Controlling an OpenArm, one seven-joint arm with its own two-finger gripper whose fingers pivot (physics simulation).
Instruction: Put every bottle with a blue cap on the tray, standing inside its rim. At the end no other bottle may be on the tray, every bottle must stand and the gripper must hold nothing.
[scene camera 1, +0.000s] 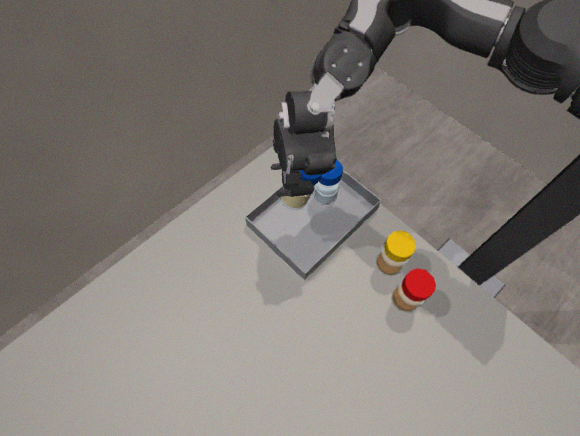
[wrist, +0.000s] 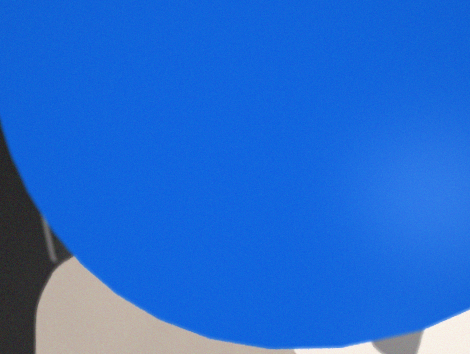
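My gripper (scene camera 1: 294, 186) is shut on a blue-capped bottle with a pale yellow body (scene camera 1: 295, 201) (wrist: 225, 175), at the back left part of the tray (scene camera 1: 276, 248). The bottle looks about upright; whether its base touches the tray floor I cannot tell. Its cap fills most of the wrist view and is partly hidden by the hand in the scene view. Another blue-capped bottle (scene camera 1: 327, 186) with a clear, whitish body stands in the tray just right of the held one. A yellow-capped bottle (scene camera 1: 399, 246) and a red-capped bottle (scene camera 1: 418, 285) stand on the table, right of the tray.
The pale table (scene camera 1: 225, 340) extends to the front of the tray. Its back right edge runs close behind the yellow-capped and red-capped bottles. A dark post (scene camera 1: 530, 225) rises beyond that edge. The arm reaches in from the upper right over the tray's back corner.
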